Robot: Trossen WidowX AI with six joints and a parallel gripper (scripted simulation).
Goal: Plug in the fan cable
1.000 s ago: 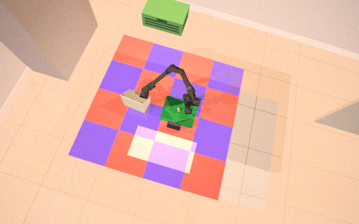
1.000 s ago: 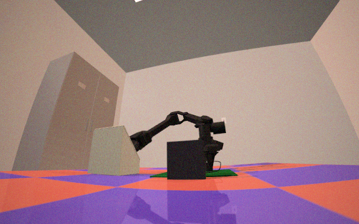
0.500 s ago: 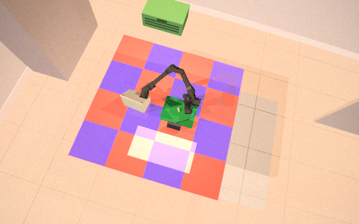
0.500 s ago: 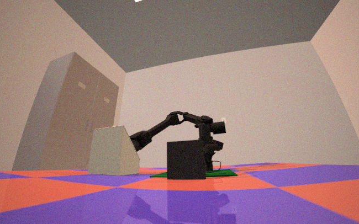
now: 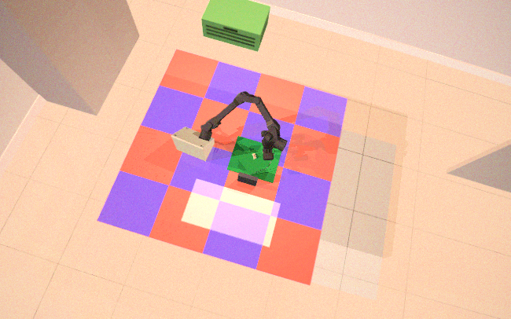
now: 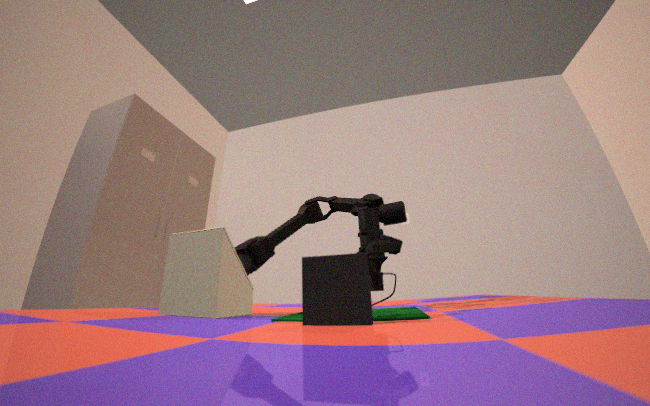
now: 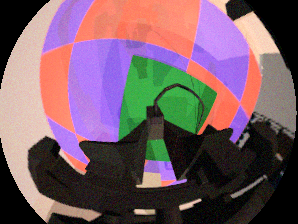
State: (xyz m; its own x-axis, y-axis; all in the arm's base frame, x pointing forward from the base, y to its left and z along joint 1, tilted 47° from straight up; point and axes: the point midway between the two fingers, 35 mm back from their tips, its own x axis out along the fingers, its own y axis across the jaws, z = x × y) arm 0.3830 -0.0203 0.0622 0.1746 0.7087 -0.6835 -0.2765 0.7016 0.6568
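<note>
Now: gripper tip 6 cm past the four-pin header, 6 cm above it and 3 cm to the left of it. The rest, counted from my gripper tip: green board: 8 cm below, 5 cm to the right, 5 cm behind; then dark fan block: 21 cm to the right, 7 cm behind; then black plug: 1 cm ahead, 1 cm above.
</note>
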